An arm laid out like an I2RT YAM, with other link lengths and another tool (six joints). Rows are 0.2 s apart.
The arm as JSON. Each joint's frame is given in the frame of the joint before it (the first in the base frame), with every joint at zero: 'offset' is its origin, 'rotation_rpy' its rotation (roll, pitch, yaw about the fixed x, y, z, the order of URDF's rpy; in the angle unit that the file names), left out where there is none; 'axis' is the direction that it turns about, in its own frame. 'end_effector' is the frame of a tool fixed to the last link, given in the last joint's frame.
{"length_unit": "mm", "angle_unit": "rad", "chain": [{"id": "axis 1", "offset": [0.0, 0.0, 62.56], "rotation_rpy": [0.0, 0.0, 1.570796], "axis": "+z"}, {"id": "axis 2", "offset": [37.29, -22.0, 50.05], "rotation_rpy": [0.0, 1.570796, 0.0], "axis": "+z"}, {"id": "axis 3", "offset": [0.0, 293.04, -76.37], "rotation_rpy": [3.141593, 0.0, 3.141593], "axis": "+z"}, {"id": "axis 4", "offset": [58.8, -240.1, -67.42], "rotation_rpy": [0.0, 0.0, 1.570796], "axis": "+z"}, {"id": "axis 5", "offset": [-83.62, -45.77, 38.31], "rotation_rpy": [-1.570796, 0.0, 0.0], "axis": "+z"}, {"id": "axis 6", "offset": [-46.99, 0.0, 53.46], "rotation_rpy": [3.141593, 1.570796, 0.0], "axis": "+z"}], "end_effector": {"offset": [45.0, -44.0, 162.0], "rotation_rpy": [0.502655, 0.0, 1.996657]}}
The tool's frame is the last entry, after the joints.
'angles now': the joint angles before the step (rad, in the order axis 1, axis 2, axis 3, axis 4, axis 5, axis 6). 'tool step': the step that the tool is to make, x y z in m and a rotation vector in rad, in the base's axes. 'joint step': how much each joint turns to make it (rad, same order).
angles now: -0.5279, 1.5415, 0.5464, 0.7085, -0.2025, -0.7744
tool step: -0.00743, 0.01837, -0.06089, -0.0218, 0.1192, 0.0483
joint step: 0.0323, 0.0998, -0.0645, 0.0554, 0.0108, -0.0798
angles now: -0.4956, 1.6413, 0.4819, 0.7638, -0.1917, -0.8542
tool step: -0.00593, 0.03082, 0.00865, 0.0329, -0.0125, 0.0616
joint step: 0.0431, -0.0658, -0.0341, -0.0303, -0.0305, 0.0257
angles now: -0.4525, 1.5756, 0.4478, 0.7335, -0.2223, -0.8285
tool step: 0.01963, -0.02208, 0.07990, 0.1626, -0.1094, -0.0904
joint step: -0.0260, -0.1136, 0.1670, -0.2085, -0.0078, 0.2100
